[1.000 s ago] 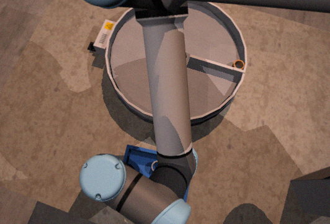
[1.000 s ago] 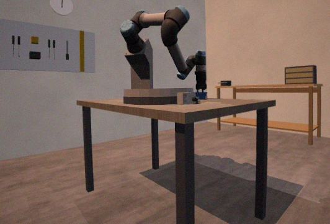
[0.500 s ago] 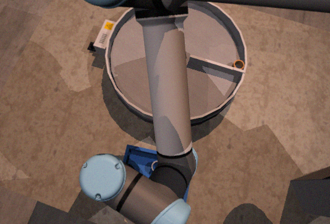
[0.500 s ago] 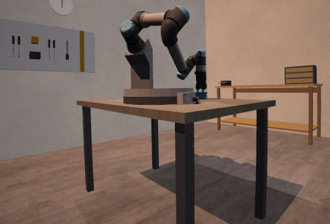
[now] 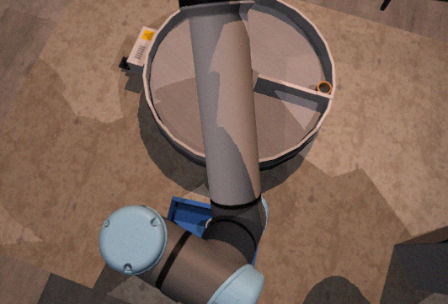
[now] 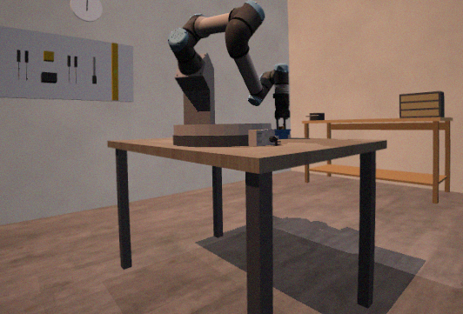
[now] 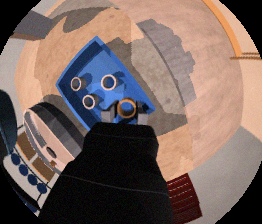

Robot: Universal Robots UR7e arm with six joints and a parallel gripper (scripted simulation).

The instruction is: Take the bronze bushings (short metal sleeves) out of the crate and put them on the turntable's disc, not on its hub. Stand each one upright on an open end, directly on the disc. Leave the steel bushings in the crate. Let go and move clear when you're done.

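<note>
Now: the blue crate 60 mm behind my hand, 40 mm below it and 30 mm to the right of it. From my hand the other things lie so: turntable disc: 390 mm to the right, 80 mm behind, 10 mm below.
</note>
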